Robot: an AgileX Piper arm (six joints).
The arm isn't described. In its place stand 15 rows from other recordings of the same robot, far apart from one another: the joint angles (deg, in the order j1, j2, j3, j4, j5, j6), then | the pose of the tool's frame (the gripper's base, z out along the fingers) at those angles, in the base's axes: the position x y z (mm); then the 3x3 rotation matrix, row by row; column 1 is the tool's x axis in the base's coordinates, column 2 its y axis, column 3 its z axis.
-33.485, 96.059, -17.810, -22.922, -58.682, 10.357 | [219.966 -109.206 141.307], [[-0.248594 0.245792 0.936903], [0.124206 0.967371 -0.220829], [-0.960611 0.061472 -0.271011]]
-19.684, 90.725, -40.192, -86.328, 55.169, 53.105 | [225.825 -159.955 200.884], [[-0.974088 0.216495 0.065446], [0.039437 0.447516 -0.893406], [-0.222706 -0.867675 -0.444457]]
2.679, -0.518, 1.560, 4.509, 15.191, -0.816 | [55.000 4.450 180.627], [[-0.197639 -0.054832 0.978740], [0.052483 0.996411 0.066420], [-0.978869 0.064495 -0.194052]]
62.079, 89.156, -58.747, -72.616, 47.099, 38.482 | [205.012 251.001 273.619], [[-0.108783 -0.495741 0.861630], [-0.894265 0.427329 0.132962], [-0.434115 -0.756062 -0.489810]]
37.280, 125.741, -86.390, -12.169, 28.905, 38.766 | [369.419 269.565 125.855], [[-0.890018 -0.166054 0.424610], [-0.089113 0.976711 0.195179], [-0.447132 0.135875 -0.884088]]
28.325, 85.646, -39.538, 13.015, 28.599, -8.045 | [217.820 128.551 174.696], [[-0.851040 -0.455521 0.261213], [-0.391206 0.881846 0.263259], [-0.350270 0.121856 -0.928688]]
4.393, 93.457, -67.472, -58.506, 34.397, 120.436 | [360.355 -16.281 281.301], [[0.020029 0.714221 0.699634], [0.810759 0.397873 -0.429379], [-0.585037 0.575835 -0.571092]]
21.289, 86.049, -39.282, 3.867, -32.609, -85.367 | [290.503 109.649 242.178], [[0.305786 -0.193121 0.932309], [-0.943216 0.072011 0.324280], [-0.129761 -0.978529 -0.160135]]
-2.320, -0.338, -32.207, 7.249, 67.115, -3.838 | [-18.018 11.317 285.791], [[-0.489483 -0.069587 0.869232], [0.002376 0.996701 0.081129], [-0.872010 0.041776 -0.487702]]
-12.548, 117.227, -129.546, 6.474, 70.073, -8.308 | [442.611 -88.631 380.141], [[-0.787735 0.070027 0.612021], [0.067199 0.997357 -0.027624], [-0.612338 0.019366 -0.790359]]
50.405, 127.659, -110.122, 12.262, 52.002, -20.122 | [301.920 388.919 209.420], [[-0.384192 -0.911397 0.147484], [-0.799315 0.408292 0.440900], [-0.462051 0.051504 -0.885356]]
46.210, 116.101, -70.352, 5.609, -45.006, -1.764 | [318.560 323.218 219.094], [[0.023724 -0.673861 0.738478], [0.080290 0.737584 0.670465], [-0.996489 0.043387 0.071603]]
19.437, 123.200, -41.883, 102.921, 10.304, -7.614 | [270.377 112.235 13.589], [[-0.284226 0.938080 0.198046], [0.939071 0.230740 0.254765], [0.193293 0.258390 -0.946505]]
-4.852, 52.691, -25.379, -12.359, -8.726, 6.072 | [187.771 -12.974 274.470], [[-0.241812 0.027374 0.969937], [-0.086904 0.994974 -0.049746], [-0.966424 -0.096320 -0.238218]]
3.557, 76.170, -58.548, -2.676, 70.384, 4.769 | [230.382 10.311 282.857], [[-0.992175 0.010365 0.124421], [0.005884 0.999323 -0.036329], [-0.124713 -0.035313 -0.991564]]
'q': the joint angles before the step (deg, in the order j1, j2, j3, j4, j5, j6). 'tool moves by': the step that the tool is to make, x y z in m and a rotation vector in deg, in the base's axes. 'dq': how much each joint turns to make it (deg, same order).
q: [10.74 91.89 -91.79 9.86 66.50 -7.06]
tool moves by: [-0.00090 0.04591 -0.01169 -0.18 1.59 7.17]
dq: [7.40 2.73 -0.89 0.12 -0.29 0.21]
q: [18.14 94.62 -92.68 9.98 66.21 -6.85]
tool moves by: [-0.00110 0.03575 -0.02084 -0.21 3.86 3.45]
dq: [5.35 3.35 0.00 0.27 -0.01 2.14]
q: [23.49 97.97 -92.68 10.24 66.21 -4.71]
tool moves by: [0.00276 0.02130 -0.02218 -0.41 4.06 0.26]
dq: [2.74 3.44 0.00 0.34 -0.03 2.69]
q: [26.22 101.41 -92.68 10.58 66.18 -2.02]
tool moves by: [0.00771 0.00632 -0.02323 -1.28 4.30 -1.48]
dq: [0.30 3.44 0.00 0.13 0.65 2.01]
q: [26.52 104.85 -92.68 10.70 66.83 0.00]
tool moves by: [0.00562 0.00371 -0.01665 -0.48 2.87 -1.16]
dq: [0.00 2.46 0.00 0.56 0.12 1.16]
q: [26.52 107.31 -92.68 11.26 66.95 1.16]
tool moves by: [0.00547 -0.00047 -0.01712 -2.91 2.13 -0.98]
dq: [0.00 2.33 0.07 -2.02 0.57 1.51]
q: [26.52 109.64 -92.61 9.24 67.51 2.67]
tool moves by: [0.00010 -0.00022 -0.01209 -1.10 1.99 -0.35]
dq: [0.00 1.07 0.99 -0.18 0.15 0.42]
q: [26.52 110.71 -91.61 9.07 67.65 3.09]
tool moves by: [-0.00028 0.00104 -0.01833 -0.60 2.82 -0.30]
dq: [0.00 1.64 1.59 0.77 -0.45 0.02]
